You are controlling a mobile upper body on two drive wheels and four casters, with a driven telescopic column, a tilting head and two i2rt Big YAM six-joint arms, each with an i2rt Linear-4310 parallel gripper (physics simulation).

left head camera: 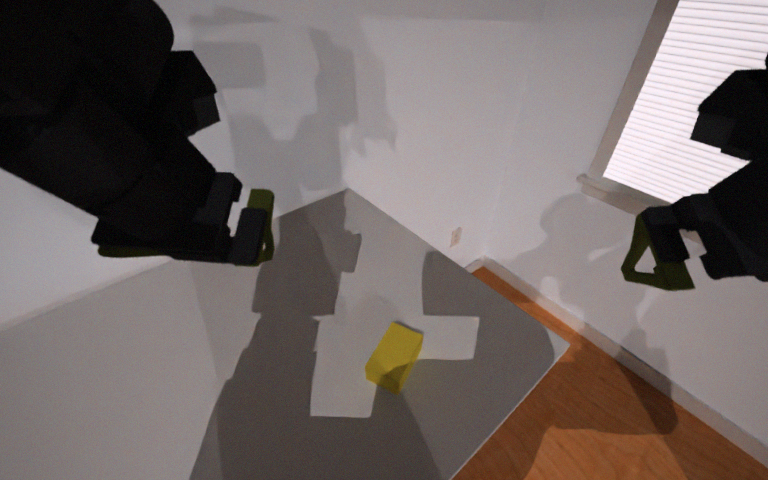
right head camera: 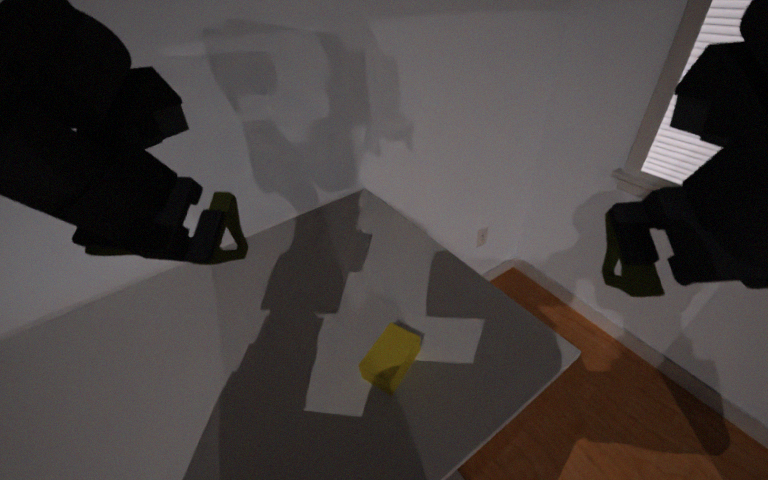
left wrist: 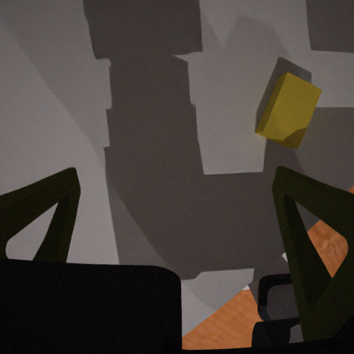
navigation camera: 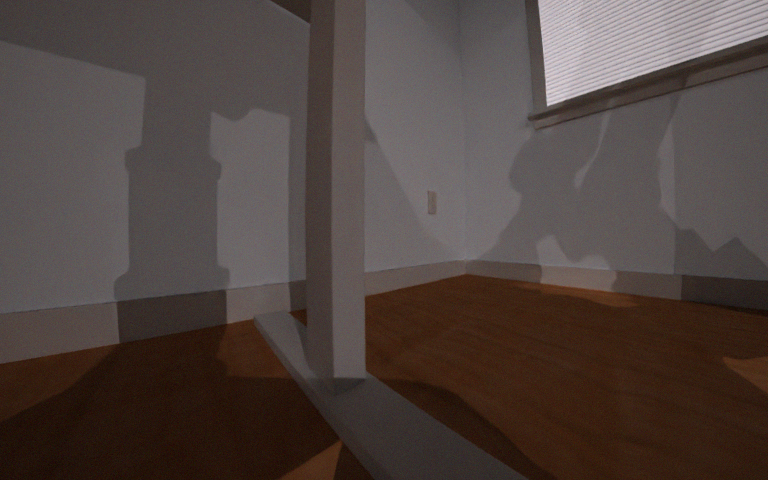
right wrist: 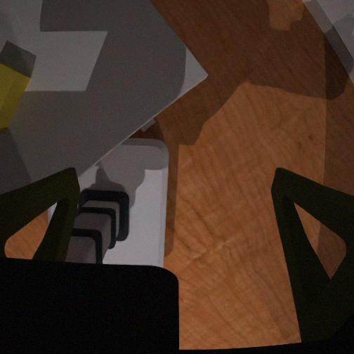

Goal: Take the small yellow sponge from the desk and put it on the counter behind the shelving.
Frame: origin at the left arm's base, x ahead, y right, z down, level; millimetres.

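Seen in the pictures: left gripper, between the fingertips: (left head camera: 227, 250) (right head camera: 207, 249); right gripper, between the fingertips: (left head camera: 670, 270) (right head camera: 660, 274).
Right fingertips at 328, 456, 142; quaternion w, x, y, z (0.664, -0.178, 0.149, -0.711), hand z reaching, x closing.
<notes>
Offsets run from my right fingertips to a thing's top centre, as dx, dy, dz. "spot": to the spot under its first point. Level surfaces: height alone.
The small yellow sponge {+73, -276, +273} (left head camera: 395, 353) (right head camera: 390, 356) (left wrist: 291, 111) (right wrist: 11, 95) lies on the grey-white desk {dz +318} (left head camera: 504, 339) (right head camera: 509, 345) (left wrist: 150, 220) (right wrist: 150, 65), inward from its corner. My left gripper (left head camera: 189, 254) (left wrist: 175, 177) is open and empty above the desk; in the left wrist view the sponge lies beyond its right finger. My right gripper (left head camera: 659, 260) (right wrist: 175, 178) is open and empty, out past the desk's edge at the right; in the right wrist view the sponge is cut off at the left border. The counter and shelving do not show.
Walls meet in a corner behind the desk, with a blind-covered window (left head camera: 696, 96) (navigation camera: 651, 45) at the right. The desk's leg {spot: +285, -266, +993} (navigation camera: 348, 198) and foot (navigation camera: 407, 424) stand close ahead in the navigation view. My white base (right wrist: 145, 200) is close to the desk's front edge.
</notes>
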